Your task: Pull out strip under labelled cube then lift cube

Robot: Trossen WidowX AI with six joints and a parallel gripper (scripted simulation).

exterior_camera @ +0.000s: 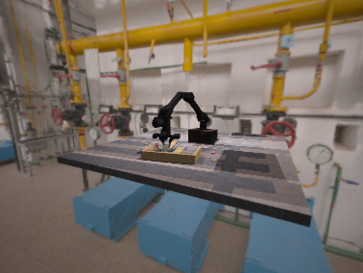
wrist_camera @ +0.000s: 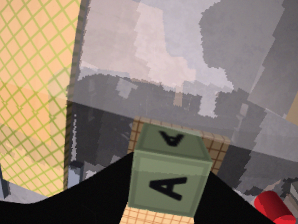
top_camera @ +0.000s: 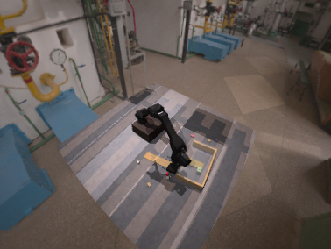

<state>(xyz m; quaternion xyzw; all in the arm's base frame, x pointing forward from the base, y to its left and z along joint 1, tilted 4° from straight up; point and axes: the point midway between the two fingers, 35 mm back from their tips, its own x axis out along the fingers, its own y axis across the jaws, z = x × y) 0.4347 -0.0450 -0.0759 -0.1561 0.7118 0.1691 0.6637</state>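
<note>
My gripper tip is now 1 cm short of the small red object and 8 cm to the left of it.
</note>
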